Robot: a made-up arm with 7 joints.
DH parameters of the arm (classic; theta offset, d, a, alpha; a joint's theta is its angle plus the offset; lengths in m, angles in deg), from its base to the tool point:
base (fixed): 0 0 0 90
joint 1: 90 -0.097 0 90
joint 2: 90 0 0 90
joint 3: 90 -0.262 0 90
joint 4: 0 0 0 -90
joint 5: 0 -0.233 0 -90
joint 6: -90 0 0 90
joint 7: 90 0 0 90
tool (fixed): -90 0 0 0
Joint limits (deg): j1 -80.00..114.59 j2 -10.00..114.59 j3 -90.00..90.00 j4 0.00..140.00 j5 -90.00..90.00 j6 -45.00..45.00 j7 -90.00..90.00
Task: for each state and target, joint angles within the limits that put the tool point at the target. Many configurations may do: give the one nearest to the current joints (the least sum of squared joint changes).
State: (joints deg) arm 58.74 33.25 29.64 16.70 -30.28 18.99 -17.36
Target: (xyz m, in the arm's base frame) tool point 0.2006 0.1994 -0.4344
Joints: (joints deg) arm 17.50 8.13 29.44 17.41 -30.28 18.99 -17.36
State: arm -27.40 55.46 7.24 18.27 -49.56 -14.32 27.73
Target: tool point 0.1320 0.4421 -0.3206
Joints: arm 10.69 44.74 4.98 17.61 -49.56 -14.32 27.73
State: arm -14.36 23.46 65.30 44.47 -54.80 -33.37 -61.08
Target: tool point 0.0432 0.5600 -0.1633
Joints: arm 7.98 65.63 62.29 10.70 -54.80 -33.37 -61.08
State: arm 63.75 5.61 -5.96 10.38 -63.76 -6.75 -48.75
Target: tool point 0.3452 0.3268 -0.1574
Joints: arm 36.53 30.92 8.23 52.80 -63.76 -6.75 -48.75
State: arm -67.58 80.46 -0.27 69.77 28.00 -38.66 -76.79
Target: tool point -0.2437 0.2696 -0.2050
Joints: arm -80.00 63.38 -46.65 86.11 28.00 -38.66 -76.79
